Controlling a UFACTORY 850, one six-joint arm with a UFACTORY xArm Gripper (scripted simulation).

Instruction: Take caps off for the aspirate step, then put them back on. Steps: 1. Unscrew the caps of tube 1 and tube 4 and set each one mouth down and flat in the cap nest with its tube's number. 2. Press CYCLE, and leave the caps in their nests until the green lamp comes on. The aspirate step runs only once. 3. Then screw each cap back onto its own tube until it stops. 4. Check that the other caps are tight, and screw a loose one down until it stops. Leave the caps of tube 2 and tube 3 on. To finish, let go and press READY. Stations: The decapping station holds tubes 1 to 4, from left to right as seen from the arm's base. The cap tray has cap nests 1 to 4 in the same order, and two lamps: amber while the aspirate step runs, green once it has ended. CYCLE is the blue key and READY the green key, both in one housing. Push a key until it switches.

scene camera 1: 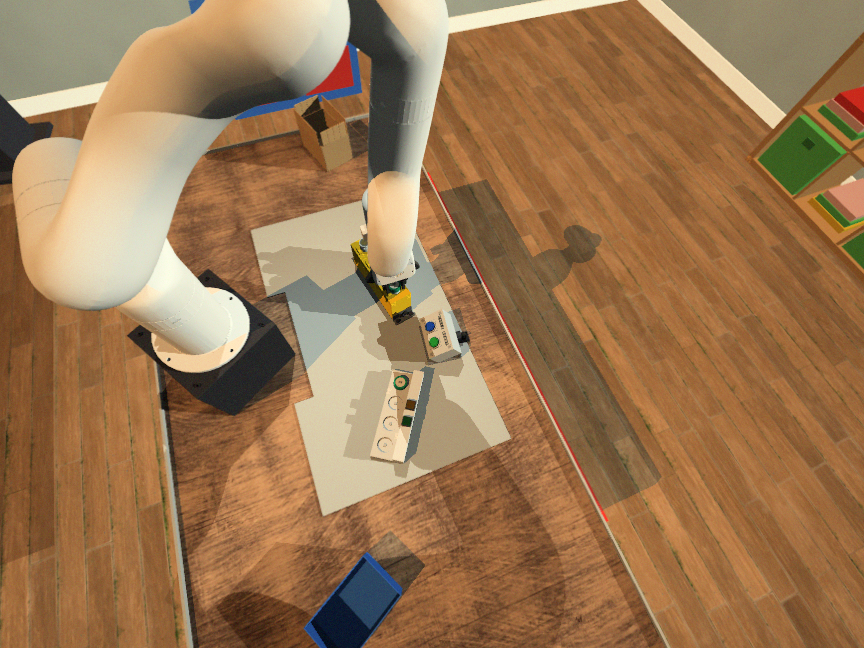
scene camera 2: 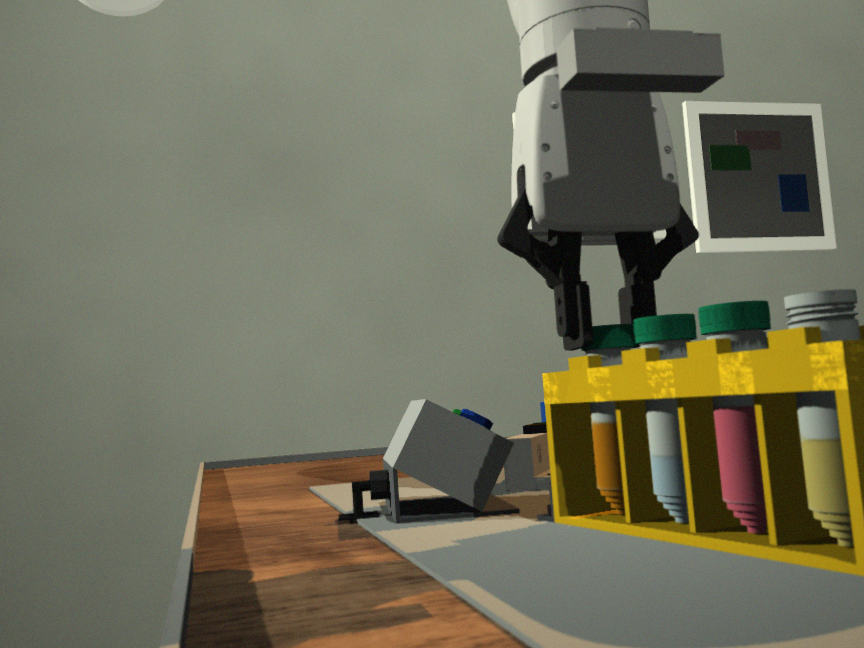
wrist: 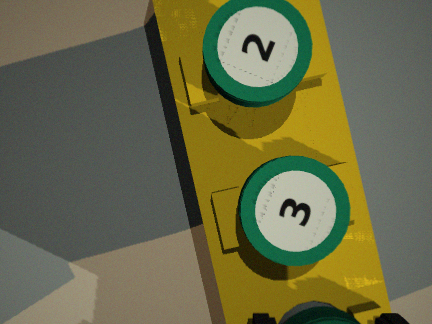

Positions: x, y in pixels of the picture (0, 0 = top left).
Labels:
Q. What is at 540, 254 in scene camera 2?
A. My gripper.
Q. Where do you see a cardboard box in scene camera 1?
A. At 336, 150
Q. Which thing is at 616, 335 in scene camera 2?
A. A cap.

